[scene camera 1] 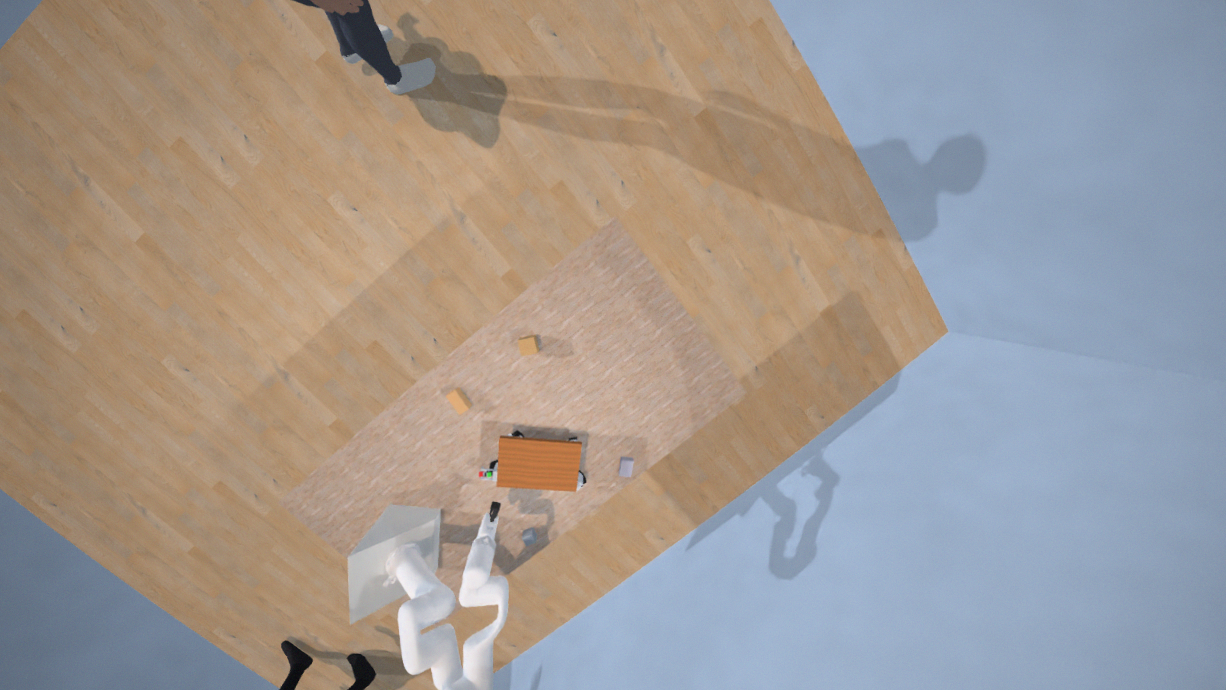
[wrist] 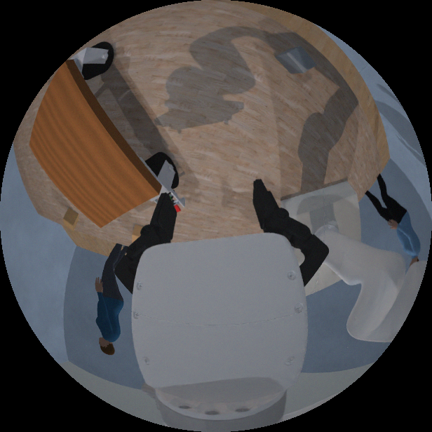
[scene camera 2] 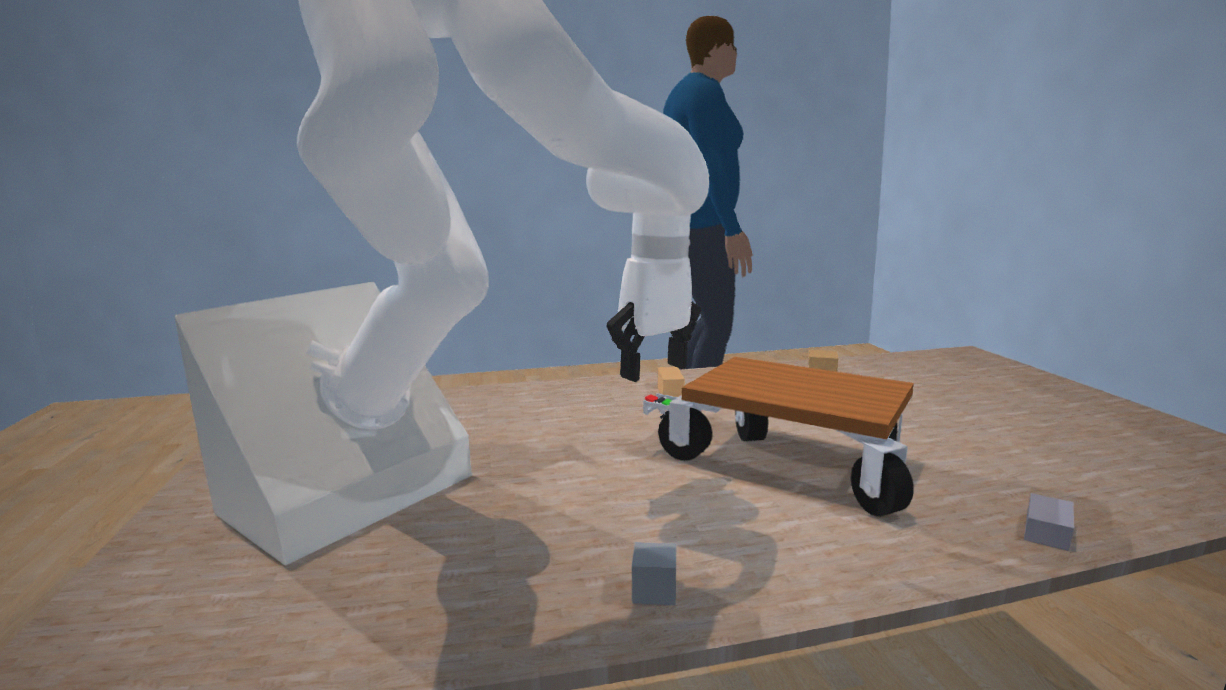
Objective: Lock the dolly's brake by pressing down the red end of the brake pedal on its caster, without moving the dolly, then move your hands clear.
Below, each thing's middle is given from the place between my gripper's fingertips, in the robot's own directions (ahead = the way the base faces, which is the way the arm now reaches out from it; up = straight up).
The dolly (scene camera 2: 866, 409) lies 210 mm ahead of my hand, 110 mm below it and 30 mm to the right of it. Also, from my hand: lilac block (scene camera 2: 1050, 521) (400 mm ahead, 330 mm to the right, 150 mm below).
